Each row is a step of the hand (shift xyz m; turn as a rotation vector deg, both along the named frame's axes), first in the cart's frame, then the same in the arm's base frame.
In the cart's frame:
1: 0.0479 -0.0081 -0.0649 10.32 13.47 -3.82
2: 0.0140 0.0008 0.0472 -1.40 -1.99 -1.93
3: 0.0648 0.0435 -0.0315 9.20 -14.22 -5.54
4: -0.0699 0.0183 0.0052 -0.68 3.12 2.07
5: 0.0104 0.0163 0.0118 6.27 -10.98 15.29
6: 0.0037 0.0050 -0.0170 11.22 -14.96 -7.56
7: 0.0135 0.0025 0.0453 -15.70 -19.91 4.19
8: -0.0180 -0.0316 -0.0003 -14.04 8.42 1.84
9: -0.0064 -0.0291 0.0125 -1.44 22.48 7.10
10: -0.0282 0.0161 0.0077 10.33 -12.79 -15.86
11: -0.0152 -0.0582 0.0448 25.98 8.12 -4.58
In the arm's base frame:
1: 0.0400 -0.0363 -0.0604 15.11 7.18 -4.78
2: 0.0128 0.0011 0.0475 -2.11 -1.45 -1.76
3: 0.0773 0.0073 -0.0325 2.24 -17.38 -3.22
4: -0.0553 0.0467 -0.0013 0.71 3.36 1.64
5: 0.0163 0.0118 0.0104 0.91 -10.44 16.85
6: 0.0055 0.0006 -0.0172 3.76 -19.17 -5.01
7: 0.0131 0.0026 0.0454 -22.73 -10.61 5.59
8: -0.0298 -0.0207 0.0024 -9.09 13.74 -0.04
9: -0.0183 -0.0217 0.0155 8.30 21.70 4.25
10: -0.0186 0.0274 0.0040 3.91 -17.97 -13.55
11: -0.0388 -0.0397 0.0505 26.97 -4.36 -3.94

